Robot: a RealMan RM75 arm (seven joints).
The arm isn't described. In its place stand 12 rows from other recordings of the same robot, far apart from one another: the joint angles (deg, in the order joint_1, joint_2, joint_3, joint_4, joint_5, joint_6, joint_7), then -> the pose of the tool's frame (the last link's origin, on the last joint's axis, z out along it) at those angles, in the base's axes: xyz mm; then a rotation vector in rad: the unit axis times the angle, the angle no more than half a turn.
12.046, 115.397, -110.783, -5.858, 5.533, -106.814, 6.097 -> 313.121 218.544 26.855 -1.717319 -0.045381 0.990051
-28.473, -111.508, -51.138, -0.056, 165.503, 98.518, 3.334 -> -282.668 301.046 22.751 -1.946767 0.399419 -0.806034
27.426, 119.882, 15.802, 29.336, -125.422, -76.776, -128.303 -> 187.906 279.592 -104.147 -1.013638 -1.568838 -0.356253
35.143, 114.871, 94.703, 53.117, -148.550, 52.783, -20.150 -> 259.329 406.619 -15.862 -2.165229 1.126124 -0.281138
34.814, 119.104, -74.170, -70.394, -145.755, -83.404, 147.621 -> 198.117 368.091 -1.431 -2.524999 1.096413 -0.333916
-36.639, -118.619, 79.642, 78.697, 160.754, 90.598, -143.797 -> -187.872 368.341 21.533 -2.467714 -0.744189 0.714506
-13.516, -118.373, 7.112, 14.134, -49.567, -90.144, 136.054 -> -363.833 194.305 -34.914 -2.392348 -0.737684 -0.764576
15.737, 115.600, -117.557, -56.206, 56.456, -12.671, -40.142 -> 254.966 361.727 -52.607 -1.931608 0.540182 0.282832
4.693, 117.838, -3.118, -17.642, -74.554, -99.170, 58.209 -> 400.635 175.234 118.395 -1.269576 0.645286 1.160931
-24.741, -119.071, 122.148, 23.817, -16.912, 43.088, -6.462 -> -280.522 344.947 -83.573 -2.046749 -0.435547 -0.502973
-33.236, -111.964, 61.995, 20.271, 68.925, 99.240, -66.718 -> -212.090 332.383 26.282 -2.563792 -0.371490 -1.404513
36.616, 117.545, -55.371, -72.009, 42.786, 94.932, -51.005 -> 190.599 369.976 54.795 -2.698145 0.926201 -0.051898
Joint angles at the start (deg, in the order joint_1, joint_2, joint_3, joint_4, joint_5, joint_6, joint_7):
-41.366 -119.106 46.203 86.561 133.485 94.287 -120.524
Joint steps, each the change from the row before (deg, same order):
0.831 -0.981 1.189 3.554 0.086 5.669 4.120
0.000 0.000 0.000 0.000 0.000 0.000 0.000
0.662 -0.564 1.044 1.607 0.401 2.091 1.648
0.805 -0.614 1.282 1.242 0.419 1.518 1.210
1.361 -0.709 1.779 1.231 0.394 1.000 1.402
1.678 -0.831 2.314 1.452 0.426 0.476 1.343
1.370 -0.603 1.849 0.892 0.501 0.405 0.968
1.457 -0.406 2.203 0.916 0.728 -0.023 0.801
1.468 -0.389 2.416 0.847 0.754 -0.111 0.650
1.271 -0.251 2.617 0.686 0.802 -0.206 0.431
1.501 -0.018 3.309 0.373 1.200 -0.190 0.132
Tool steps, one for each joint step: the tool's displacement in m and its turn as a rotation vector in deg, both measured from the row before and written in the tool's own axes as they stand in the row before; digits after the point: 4 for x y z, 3 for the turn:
-0.0019 0.0190 -0.0030 -3.979 -2.348 6.363
0.0000 0.0000 0.0000 0.000 0.000 0.000
-0.0015 0.0090 0.0005 -1.607 -1.381 2.632
-0.0020 0.0085 0.0021 -1.526 -1.284 1.939
-0.0036 0.0093 0.0035 -1.444 -1.328 1.930
-0.0028 0.0100 0.0047 -1.239 -1.252 2.068
-0.0030 0.0079 0.0042 -1.142 -1.137 1.321
-0.0029 0.0070 0.0043 -0.776 -1.401 1.341
-0.0023 0.0073 0.0049 -0.887 -1.394 1.308
-0.0011 0.0068 0.0053 -0.951 -1.441 1.359
-0.0030 0.0079 0.0070 -1.435 -2.177 1.129

